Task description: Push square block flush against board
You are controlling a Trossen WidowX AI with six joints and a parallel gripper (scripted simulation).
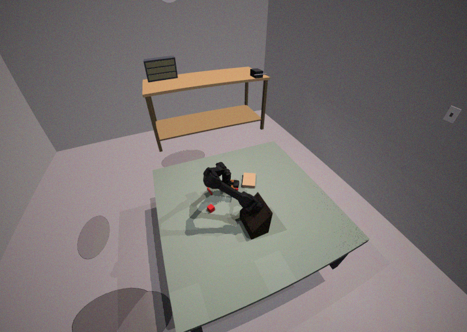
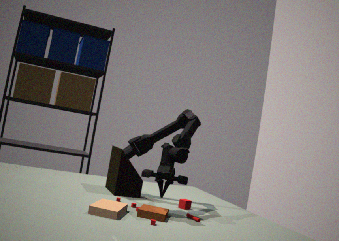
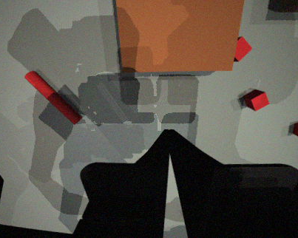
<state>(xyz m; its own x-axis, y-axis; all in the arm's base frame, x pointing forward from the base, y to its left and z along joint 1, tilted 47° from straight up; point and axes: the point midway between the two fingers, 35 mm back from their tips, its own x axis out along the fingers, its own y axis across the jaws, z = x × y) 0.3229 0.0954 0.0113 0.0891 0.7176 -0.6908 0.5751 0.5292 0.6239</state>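
My gripper tip is now 50 mm short of the board, 240 mm to the left of it and 40 mm above it. Also, from my gripper tip: square block 80 mm ahead, 70 mm to the right, 40 mm below; red stick 100 mm ahead, 100 mm to the left, 50 mm below; red cube 70 mm behind, 170 mm to the left, 40 mm below.
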